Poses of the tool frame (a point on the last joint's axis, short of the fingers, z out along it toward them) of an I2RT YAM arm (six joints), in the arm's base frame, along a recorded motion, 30 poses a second.
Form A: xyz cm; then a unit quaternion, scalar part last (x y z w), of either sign.
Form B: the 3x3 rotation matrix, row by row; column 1 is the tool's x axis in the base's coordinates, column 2 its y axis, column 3 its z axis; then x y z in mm. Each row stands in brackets. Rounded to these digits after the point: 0 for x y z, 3 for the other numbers.
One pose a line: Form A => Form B
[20.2 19.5 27.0 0.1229 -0.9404 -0.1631 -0.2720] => [[-0.822 -0.320 0.471], [-0.142 0.917 0.374], [-0.552 0.240 -0.799]], [202 195 270]
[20.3 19.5 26.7 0.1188 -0.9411 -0.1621 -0.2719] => [[-0.824 -0.312 0.473], [-0.135 0.919 0.370], [-0.550 0.241 -0.800]], [203 195 267]
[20.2 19.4 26.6 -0.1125 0.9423 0.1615 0.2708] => [[-0.828 -0.299 0.474], [-0.125 0.923 0.365], [-0.547 0.243 -0.801]], [202 194 266]
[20.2 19.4 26.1 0.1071 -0.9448 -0.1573 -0.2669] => [[-0.835 -0.286 0.471], [-0.118 0.928 0.354], [-0.538 0.240 -0.808]], [202 194 261]
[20.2 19.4 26.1 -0.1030 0.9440 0.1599 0.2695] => [[-0.834 -0.281 0.476], [-0.108 0.928 0.357], [-0.542 0.246 -0.804]], [202 194 261]
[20.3 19.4 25.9 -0.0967 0.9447 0.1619 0.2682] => [[-0.837 -0.270 0.475], [-0.096 0.929 0.358], [-0.538 0.254 -0.804]], [203 194 259]
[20.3 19.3 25.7 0.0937 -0.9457 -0.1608 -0.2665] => [[-0.840 -0.263 0.474], [-0.092 0.931 0.354], [-0.534 0.254 -0.806]], [203 193 257]
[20.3 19.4 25.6 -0.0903 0.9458 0.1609 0.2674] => [[-0.841 -0.257 0.477], [-0.085 0.932 0.353], [-0.535 0.256 -0.805]], [203 194 256]
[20.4 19.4 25.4 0.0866 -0.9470 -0.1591 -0.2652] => [[-0.844 -0.248 0.475], [-0.080 0.934 0.347], [-0.530 0.255 -0.809]], [204 194 254]
